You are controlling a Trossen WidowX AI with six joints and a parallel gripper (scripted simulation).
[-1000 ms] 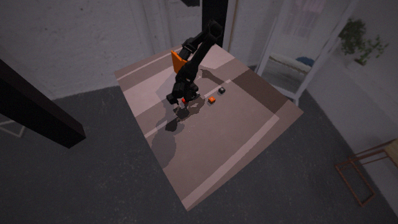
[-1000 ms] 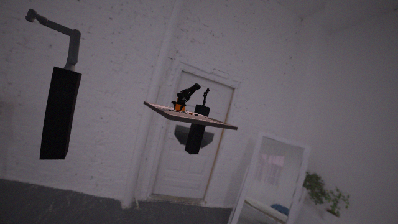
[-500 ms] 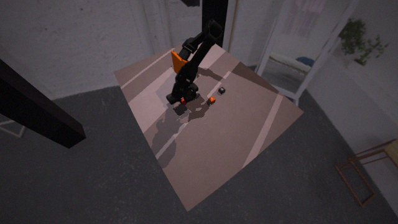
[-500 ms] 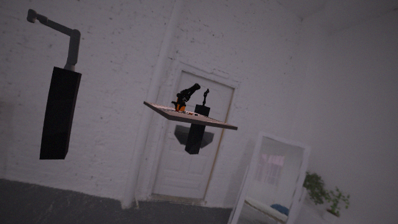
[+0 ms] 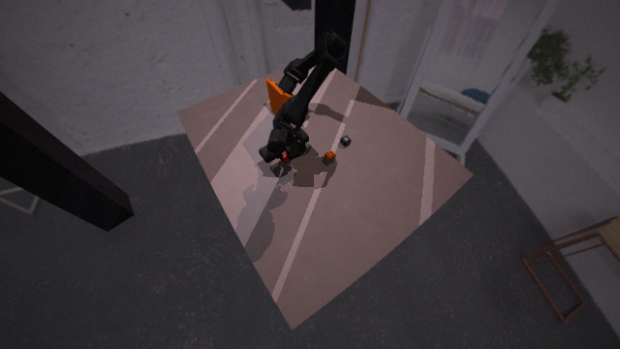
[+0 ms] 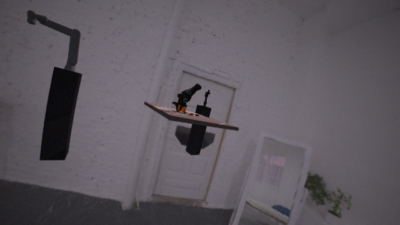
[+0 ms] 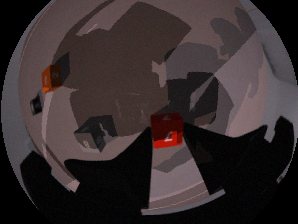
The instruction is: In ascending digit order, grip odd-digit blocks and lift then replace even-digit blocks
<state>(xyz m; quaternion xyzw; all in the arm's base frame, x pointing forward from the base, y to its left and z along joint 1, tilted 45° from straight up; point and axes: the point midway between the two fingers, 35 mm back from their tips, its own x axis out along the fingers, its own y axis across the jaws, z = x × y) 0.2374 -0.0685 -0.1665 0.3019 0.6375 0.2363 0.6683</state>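
Right now the red block is right at my gripper tip. Also, from my gripper tip: orange block 100 mm ahead, 150 mm to the left.
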